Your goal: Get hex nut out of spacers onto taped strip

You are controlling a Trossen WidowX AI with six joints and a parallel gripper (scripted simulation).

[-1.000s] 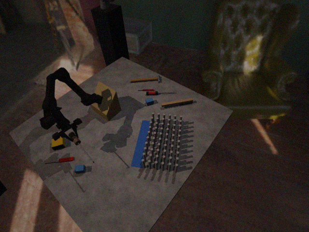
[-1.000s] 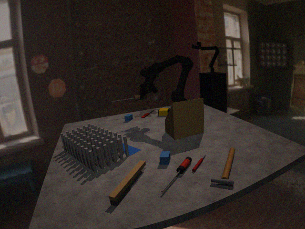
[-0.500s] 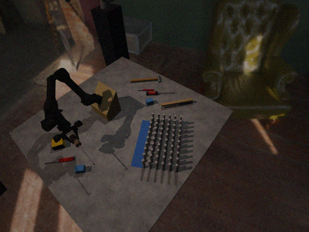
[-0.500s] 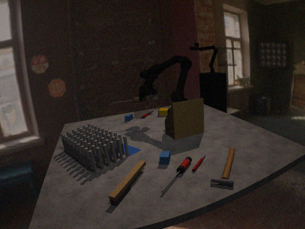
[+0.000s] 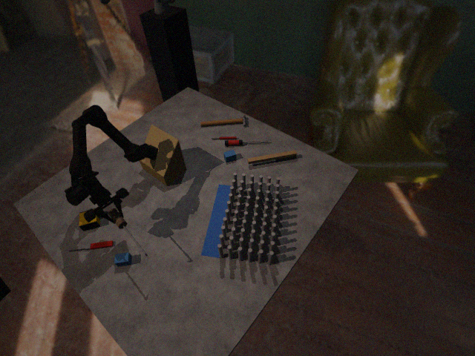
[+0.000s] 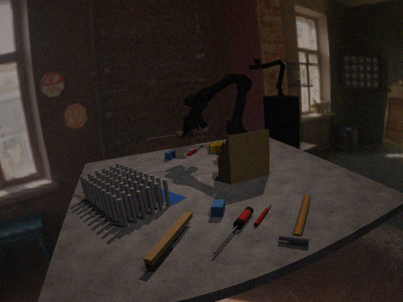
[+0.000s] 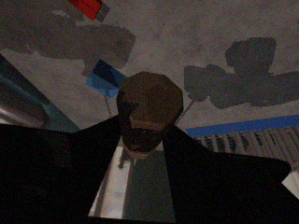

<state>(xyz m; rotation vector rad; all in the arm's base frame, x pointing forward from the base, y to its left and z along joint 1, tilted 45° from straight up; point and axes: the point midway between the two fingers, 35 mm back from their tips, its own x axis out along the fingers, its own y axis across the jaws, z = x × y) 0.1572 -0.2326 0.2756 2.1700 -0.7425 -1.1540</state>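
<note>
My gripper tip is now 100 mm short of the brown-handled hook tool and 20 mm to the left of it. The rest, counted from my gripper tip: yellow block 220 mm behind, 120 mm below, 60 mm to the right; then blue taped strip 300 mm to the left, 280 mm ahead, 150 mm below.
</note>
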